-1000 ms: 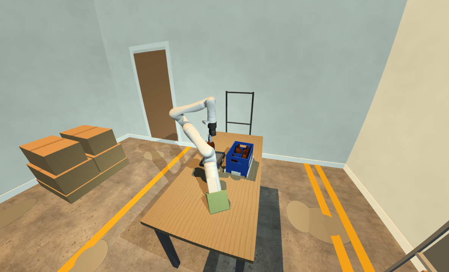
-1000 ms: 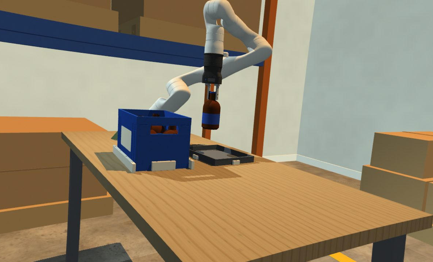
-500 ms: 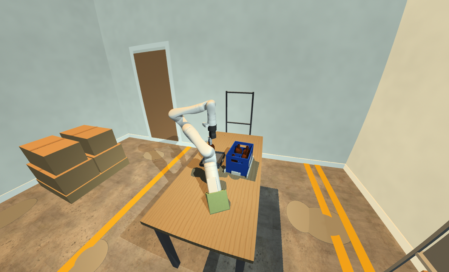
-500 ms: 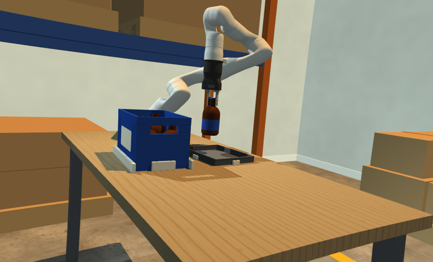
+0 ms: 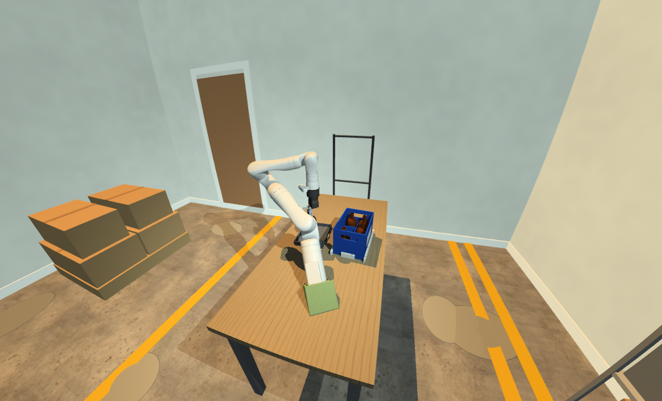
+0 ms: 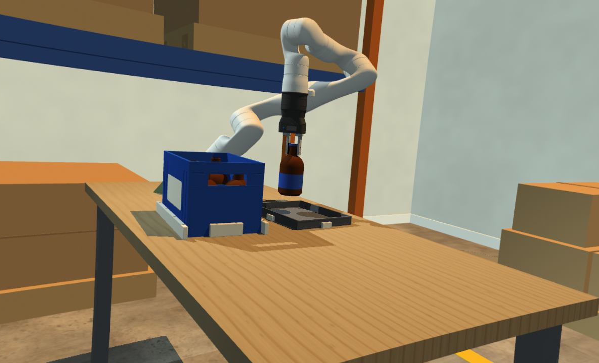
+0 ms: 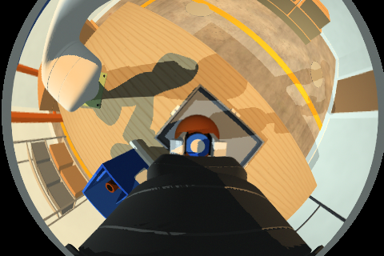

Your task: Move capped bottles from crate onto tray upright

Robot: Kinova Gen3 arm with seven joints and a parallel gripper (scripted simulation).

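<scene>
Now: the brown capped bottle 60 mm below my hand. Round my hand: dark tray: 50 mm ahead, 190 mm below; then blue crate: 20 mm ahead, 270 mm to the right, 120 mm below.
</scene>
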